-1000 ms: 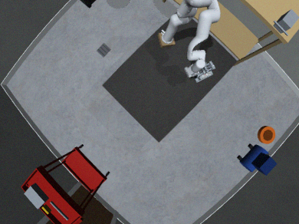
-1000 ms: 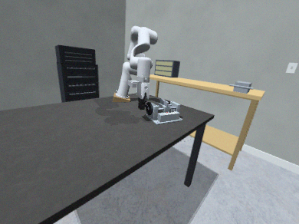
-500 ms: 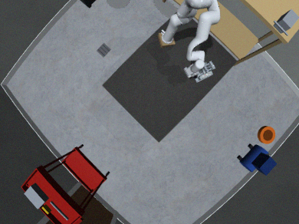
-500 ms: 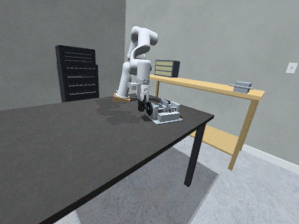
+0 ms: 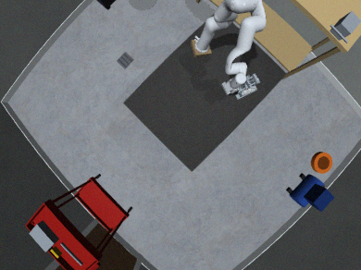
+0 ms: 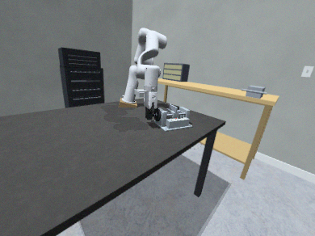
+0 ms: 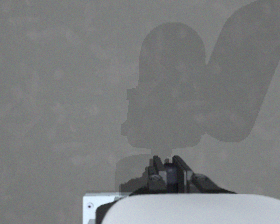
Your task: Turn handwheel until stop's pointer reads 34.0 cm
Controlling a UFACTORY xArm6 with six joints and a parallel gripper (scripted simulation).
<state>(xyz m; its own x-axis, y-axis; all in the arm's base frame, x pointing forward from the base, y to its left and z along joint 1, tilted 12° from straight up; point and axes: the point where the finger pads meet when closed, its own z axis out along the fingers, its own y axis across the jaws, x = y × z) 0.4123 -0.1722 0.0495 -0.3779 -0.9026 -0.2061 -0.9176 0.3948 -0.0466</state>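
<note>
My hand is 120 mm to the right of the sliding stop, 90 mm short of it and 30 mm below it. The rest, counted from my hand: upright knob (10 mm to the left); then handwheel (20 mm to the left, 20 mm ahead).
</note>
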